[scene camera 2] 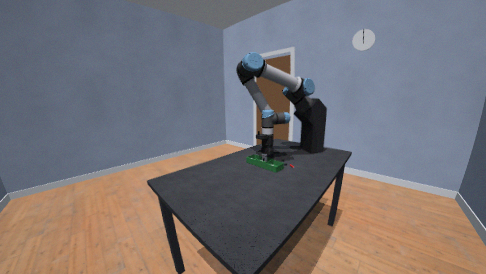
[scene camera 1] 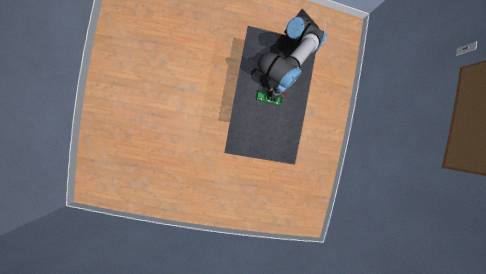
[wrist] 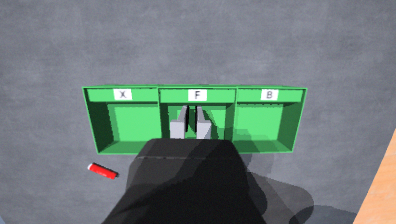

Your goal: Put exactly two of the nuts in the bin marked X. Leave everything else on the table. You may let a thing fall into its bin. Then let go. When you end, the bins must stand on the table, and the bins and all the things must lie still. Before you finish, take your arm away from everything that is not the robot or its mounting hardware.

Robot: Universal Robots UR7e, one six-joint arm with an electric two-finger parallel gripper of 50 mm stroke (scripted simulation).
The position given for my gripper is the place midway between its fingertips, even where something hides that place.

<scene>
In view: my gripper point(wrist: 192, 113) and a green bin row point(wrist: 123, 117).
</scene>
